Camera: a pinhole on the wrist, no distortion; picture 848 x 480 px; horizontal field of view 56.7 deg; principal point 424.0 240.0 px. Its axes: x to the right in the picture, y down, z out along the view. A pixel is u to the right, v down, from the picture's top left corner.
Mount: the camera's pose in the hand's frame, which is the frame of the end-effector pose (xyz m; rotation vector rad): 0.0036 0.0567 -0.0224 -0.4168 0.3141 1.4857
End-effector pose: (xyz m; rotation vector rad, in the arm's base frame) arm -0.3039 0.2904 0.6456 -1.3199 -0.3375 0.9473
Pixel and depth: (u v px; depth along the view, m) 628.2 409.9 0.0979
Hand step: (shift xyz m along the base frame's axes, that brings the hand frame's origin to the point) -0.0974 0.0135 -0.0946
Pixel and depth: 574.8 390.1 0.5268
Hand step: -0.4970 0.1578 -0.2188
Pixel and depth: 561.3 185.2 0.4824
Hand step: -0.3852 0.2456 -0.2273
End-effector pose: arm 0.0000 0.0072 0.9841 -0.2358 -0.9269 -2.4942
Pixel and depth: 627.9 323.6 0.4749
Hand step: 0.2392 -0.0092 0.4583
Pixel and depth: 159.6 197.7 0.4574
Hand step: 0.0650 0.2157 0.4158
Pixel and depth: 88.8 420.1 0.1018
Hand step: 0.0555 0.0231 0.0937
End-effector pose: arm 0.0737 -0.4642 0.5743 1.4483 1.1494 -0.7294
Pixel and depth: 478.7 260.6 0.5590
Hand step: 0.3776 -0.4272 0.0623
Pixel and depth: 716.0 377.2 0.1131
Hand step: 0.1379 -0.0512 0.0586
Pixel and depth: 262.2 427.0 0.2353
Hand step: 0.1217 -0.2066 0.0619
